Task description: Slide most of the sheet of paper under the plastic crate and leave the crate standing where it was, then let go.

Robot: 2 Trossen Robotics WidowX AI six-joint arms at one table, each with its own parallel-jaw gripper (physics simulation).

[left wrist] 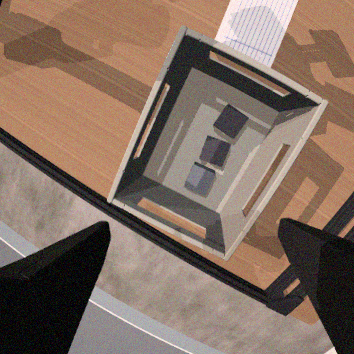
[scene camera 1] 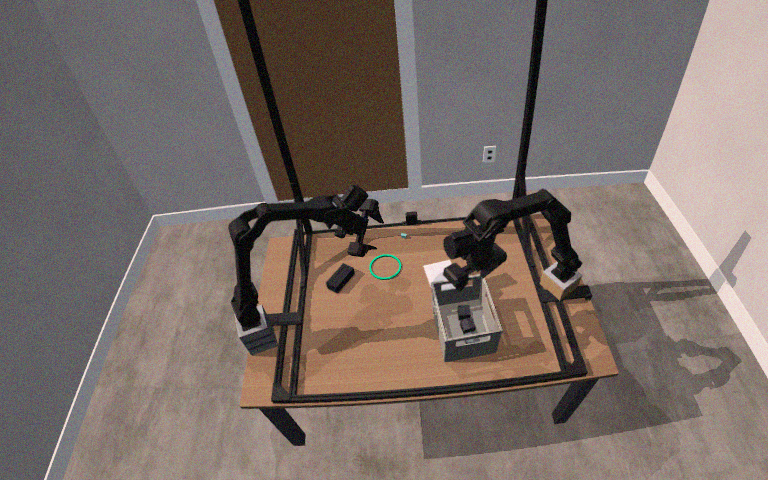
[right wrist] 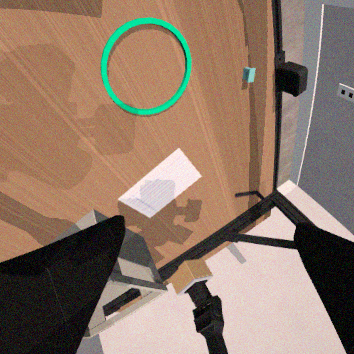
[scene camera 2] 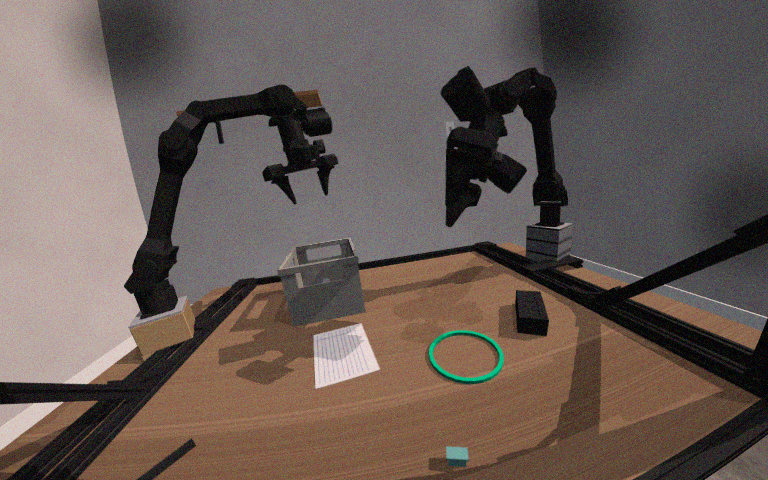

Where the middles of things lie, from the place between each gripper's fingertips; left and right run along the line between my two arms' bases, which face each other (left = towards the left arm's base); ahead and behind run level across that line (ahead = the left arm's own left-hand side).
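Scene:
Right gripper: 150 mm above the grey plastic crate (scene camera 2: 308,302), 270 mm short of it, 220 mm to the right of it.
Grey plastic crate: 210 mm below my left hand, 20 mm behind it.

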